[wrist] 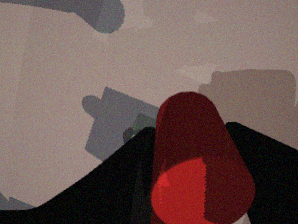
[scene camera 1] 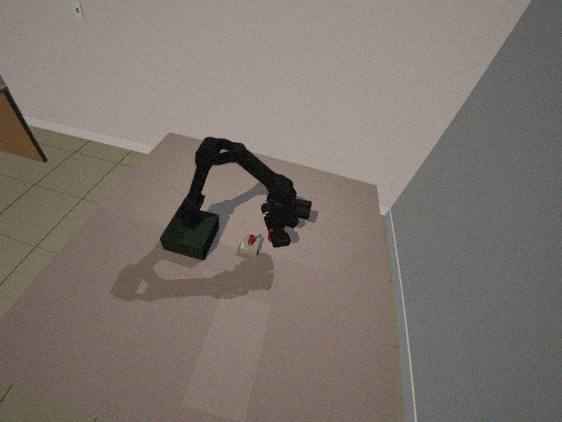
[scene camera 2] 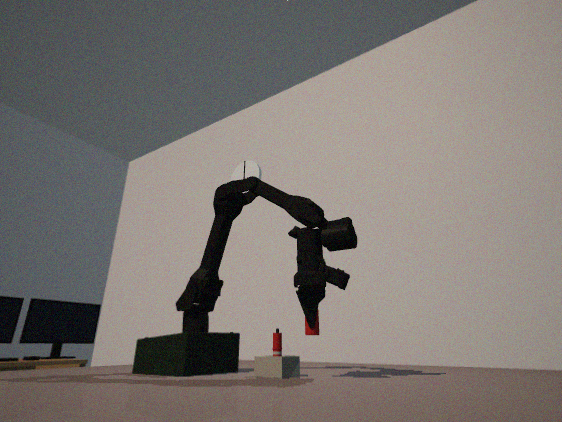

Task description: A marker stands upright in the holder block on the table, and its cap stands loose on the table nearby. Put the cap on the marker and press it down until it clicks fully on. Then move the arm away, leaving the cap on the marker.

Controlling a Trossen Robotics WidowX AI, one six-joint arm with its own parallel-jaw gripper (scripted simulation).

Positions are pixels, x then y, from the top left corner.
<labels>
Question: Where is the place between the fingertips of my gripper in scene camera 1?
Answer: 271, 236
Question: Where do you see a red cap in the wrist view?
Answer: At 196, 165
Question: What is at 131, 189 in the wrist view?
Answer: My gripper.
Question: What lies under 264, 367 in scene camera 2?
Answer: A pale holder block.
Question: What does my gripper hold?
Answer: A red cap.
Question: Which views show my gripper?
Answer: The wrist view, scene camera 1 and scene camera 2: all of them.
</labels>
